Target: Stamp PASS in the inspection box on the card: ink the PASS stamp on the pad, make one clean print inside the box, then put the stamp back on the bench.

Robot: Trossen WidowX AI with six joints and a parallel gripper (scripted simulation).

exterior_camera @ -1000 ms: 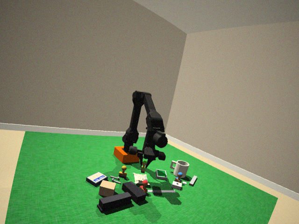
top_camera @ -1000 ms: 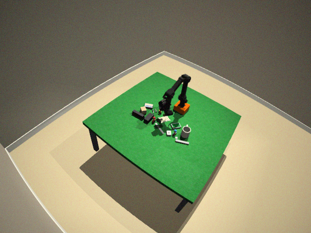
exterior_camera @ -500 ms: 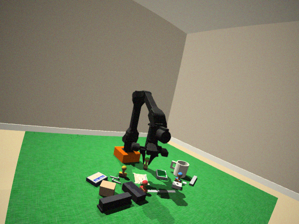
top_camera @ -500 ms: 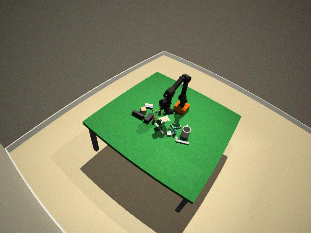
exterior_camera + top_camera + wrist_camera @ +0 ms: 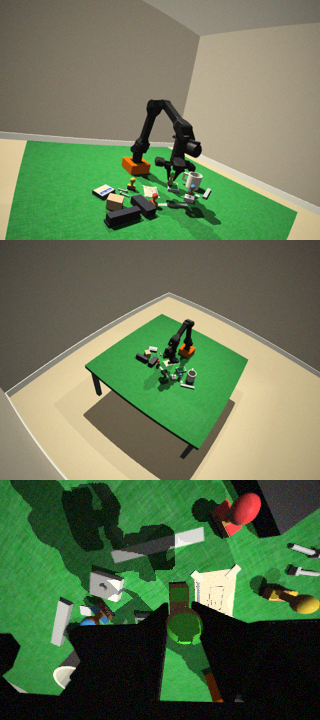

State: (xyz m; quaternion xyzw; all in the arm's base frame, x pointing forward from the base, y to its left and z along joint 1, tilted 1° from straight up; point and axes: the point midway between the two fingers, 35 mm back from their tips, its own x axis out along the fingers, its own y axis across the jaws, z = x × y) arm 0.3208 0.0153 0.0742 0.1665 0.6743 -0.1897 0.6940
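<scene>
My gripper tip is now 3 cm short of the blue-knobbed stamp, 15 cm to the right of it and 8 cm above it. The rest, counted from my gripper tip: red-knobbed stamp 4 cm ahead, 10 cm to the right, 8 cm below; then cream card 7 cm behind, 5 cm to the right, 10 cm below; then green-knobbed PASS stamp right at my gripper tip.
</scene>
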